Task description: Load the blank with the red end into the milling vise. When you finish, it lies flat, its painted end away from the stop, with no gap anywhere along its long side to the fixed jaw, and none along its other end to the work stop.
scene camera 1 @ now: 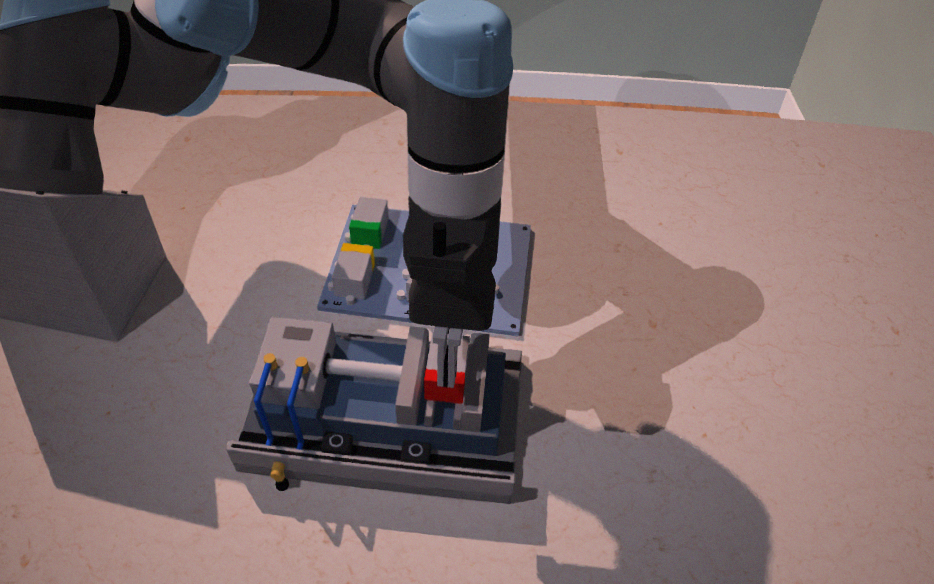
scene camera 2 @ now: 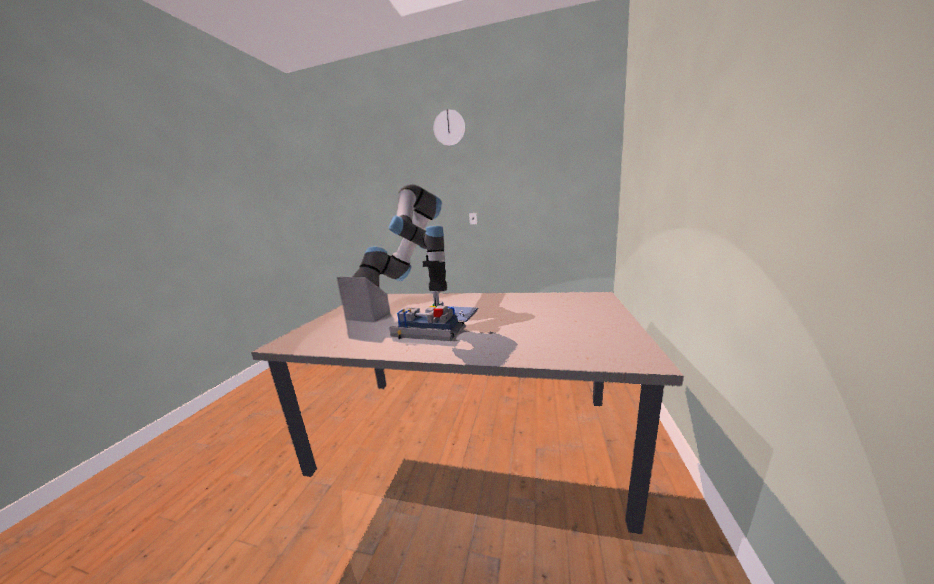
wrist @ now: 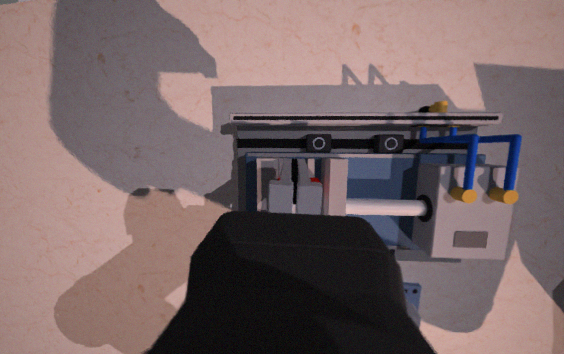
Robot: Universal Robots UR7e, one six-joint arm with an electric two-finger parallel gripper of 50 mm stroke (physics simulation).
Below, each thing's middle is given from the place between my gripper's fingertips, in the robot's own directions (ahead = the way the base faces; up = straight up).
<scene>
The blank with red end (scene camera 1: 433,392) lies 40 mm to the left of my hand and 40 mm below it. From my hand the other things lie so: slotted rail (scene camera 1: 432,476) (80 mm behind, 40 mm to the right, 100 mm below); then fixed jaw (scene camera 1: 471,414) (30 mm ahead, 40 mm to the left, 60 mm below); then grey cylinder block (scene camera 1: 279,382) (160 mm behind, 70 mm to the left, 60 mm below).
</scene>
